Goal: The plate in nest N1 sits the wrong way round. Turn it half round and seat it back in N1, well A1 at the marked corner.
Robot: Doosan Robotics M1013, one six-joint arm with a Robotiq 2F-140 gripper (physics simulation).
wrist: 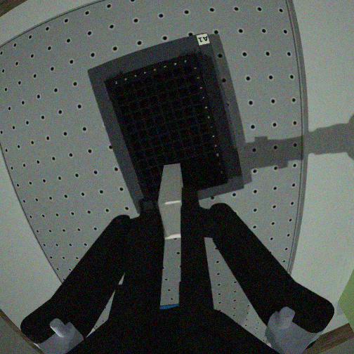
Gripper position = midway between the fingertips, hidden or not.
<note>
In view: the gripper (pixel 174 178) and a black plate (pixel 163 111).
</note>
